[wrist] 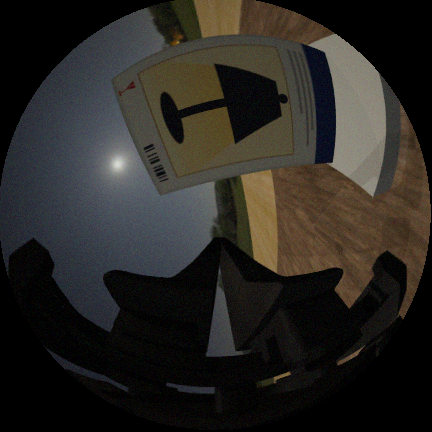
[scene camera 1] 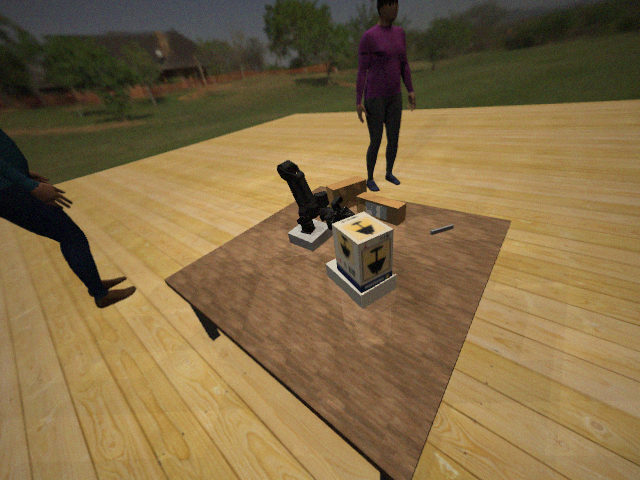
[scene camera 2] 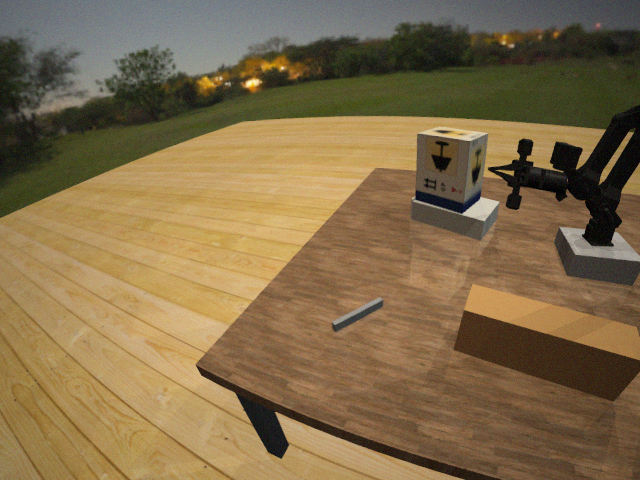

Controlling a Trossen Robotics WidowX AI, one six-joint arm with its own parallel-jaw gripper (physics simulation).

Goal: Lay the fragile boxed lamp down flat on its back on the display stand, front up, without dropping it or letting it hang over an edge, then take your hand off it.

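Where they show: gripper, fingertip midpoint: [wrist: 218, 242] [scene camera 2: 488, 168]; arm's base at its link origin: [scene camera 1: 308, 230] [scene camera 2: 597, 240].
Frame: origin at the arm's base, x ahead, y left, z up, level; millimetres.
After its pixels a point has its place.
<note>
The boxed lamp [scene camera 1: 363, 250] {x 462, y -316, z 197 mm} [scene camera 2: 449, 164] {x 432, y -144, z 150 mm} [wrist: 225, 112] {x 347, y -168, z 138 mm} is a white carton with black lamp pictures on yellow panels and a navy band at its foot. It stands on end on the light grey display stand [scene camera 1: 361, 296] {x 459, y -349, z 4 mm} [scene camera 2: 456, 221] {x 397, y -113, z -25 mm} [wrist: 358, 120] {x 317, y -150, z 3 mm}. My gripper [scene camera 1: 341, 210] [scene camera 2: 492, 168] {x 334, y -64, z 167 mm} [wrist: 218, 242] {x 334, y -64, z 167 mm} is shut and empty. It hangs level with the box's upper half, behind it toward the arm's base, a short way off and not touching. It points at the side with the barcode.
The brown table [scene camera 1: 318, 362] {x 412, y -611, z -66 mm} [scene camera 2: 366, 381] {x 596, y 459, z -66 mm} also holds two cardboard boxes [scene camera 1: 347, 188] {x 53, y 415, z 75 mm} [scene camera 1: 382, 207] {x 316, y 318, z 23 mm}, one of them in scene camera 2 [scene camera 2: 509, 329] {x 357, y 388, z 30 mm}, and a small grey bar [scene camera 1: 442, 229] {x 645, y 294, z -50 mm} [scene camera 2: 357, 313] {x 642, y 306, z -45 mm}. A person in purple [scene camera 1: 385, 71] stands beyond the table. Another person's legs [scene camera 1: 99, 286] show at the left.
</note>
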